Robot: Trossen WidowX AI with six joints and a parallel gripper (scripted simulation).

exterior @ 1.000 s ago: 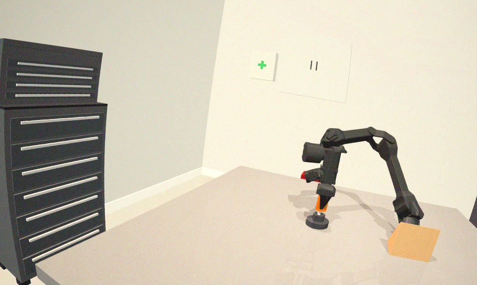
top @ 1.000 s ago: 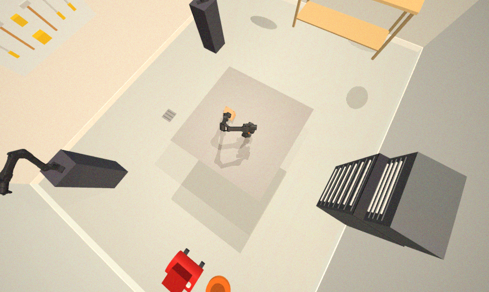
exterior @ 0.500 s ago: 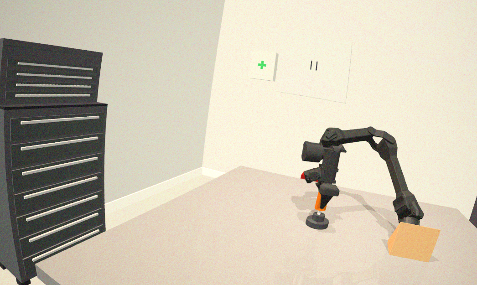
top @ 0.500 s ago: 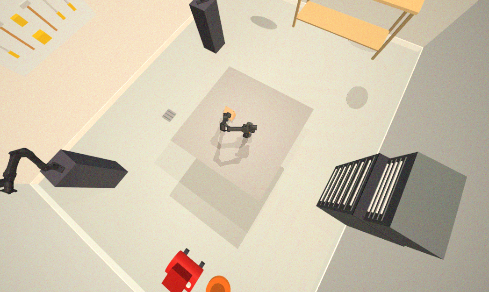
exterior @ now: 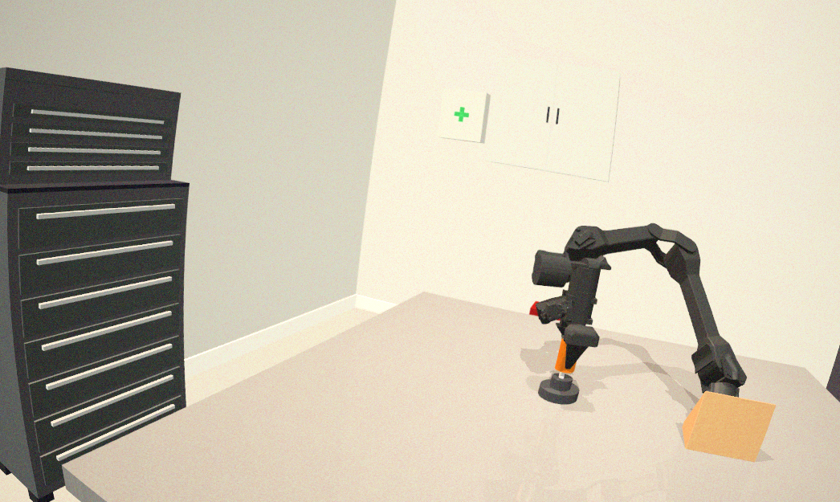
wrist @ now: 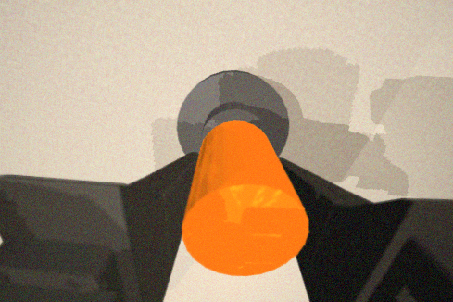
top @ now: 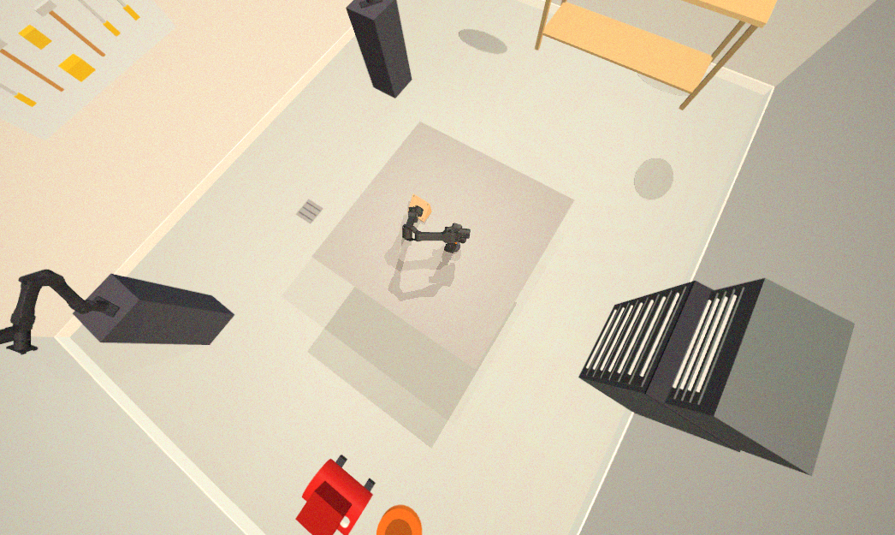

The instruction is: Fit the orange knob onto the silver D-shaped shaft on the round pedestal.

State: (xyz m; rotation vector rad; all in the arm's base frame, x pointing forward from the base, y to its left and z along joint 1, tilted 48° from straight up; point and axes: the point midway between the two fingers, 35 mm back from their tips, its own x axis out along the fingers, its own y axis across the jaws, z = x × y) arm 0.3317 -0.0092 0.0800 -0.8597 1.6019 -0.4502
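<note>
Now: the orange knob 3 cm above my gripper tip. Also, from my gripper tip: dark round pedestal (4 cm below).
</note>
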